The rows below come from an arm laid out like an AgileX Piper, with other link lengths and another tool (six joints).
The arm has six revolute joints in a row. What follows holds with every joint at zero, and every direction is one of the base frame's. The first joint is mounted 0.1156 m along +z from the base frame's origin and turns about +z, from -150 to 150 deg. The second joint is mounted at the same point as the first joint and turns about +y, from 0 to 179.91 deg. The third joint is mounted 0.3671 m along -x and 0.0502 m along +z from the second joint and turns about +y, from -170 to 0 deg. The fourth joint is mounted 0.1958 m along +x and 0.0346 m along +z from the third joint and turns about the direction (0.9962, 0, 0.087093), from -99.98 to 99.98 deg. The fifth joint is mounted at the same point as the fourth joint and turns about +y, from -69.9 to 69.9 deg. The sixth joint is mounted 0.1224 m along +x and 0.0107 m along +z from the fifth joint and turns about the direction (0.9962, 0, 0.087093), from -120 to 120 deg. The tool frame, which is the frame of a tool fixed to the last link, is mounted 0.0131 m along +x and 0.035 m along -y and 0.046 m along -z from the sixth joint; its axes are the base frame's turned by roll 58.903, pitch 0.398 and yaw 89.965 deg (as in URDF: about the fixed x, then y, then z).
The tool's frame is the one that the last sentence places.
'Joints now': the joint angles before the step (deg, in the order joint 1, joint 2, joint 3, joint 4, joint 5, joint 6). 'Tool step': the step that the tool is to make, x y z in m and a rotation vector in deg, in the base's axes. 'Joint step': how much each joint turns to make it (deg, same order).
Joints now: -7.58, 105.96, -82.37, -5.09, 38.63, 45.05
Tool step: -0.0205, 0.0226, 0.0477, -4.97, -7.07, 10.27
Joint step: 4.52, -7.66, 0.02, 0.00, -0.26, -7.18
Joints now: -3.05, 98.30, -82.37, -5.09, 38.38, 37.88
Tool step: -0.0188, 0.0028, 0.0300, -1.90, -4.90, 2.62
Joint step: 0.74, -5.13, 0.01, 0.12, 0.00, -2.61
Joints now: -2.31, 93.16, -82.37, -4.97, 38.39, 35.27
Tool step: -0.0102, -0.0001, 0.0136, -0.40, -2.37, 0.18
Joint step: 0.00, -2.46, 0.01, -0.12, 0.05, -0.25
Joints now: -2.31, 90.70, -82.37, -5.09, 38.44, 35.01
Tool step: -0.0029, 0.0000, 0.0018, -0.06, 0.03, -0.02
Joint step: 0.01, -0.43, 0.03, -0.05, 0.44, -0.01
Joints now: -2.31, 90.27, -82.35, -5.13, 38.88, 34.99
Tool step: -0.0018, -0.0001, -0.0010, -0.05, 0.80, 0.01
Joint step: 0.00, 0.00, 0.05, 0.00, 0.74, -0.11
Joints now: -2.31, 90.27, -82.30, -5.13, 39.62, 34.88
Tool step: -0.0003, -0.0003, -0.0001, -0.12, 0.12, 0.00
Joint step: -0.01, 0.00, 0.01, -0.11, 0.11, -0.01
